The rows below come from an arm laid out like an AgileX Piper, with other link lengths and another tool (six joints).
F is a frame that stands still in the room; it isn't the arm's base.
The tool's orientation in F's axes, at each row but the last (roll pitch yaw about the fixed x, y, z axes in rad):
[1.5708 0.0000 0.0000]
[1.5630 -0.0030 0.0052]
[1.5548 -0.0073 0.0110]
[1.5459 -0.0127 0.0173]
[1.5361 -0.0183 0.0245]
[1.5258 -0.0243 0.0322]
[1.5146 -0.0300 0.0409]
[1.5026 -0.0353 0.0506]
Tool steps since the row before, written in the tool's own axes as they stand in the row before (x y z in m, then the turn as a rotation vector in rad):
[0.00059 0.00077 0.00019 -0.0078 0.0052 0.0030]
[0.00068 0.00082 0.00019 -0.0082 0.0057 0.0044]
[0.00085 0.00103 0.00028 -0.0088 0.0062 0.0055]
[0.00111 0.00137 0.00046 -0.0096 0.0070 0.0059]
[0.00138 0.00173 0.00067 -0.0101 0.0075 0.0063]
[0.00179 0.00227 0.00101 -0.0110 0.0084 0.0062]
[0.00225 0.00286 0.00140 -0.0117 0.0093 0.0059]
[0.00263 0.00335 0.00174 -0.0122 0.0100 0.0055]
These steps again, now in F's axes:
[0.00059 -0.00019 0.00077 -0.0078 -0.0030 0.0052]
[0.00068 -0.00018 0.00082 -0.0082 -0.0044 0.0057]
[0.00085 -0.00025 0.00104 -0.0088 -0.0055 0.0062]
[0.00110 -0.00041 0.00140 -0.0096 -0.0059 0.0070]
[0.00136 -0.00058 0.00178 -0.0101 -0.0063 0.0075]
[0.00176 -0.00085 0.00236 -0.0110 -0.0062 0.0084]
[0.00221 -0.00115 0.00300 -0.0118 -0.0059 0.0093]
[0.00258 -0.00138 0.00355 -0.0123 -0.0054 0.0099]

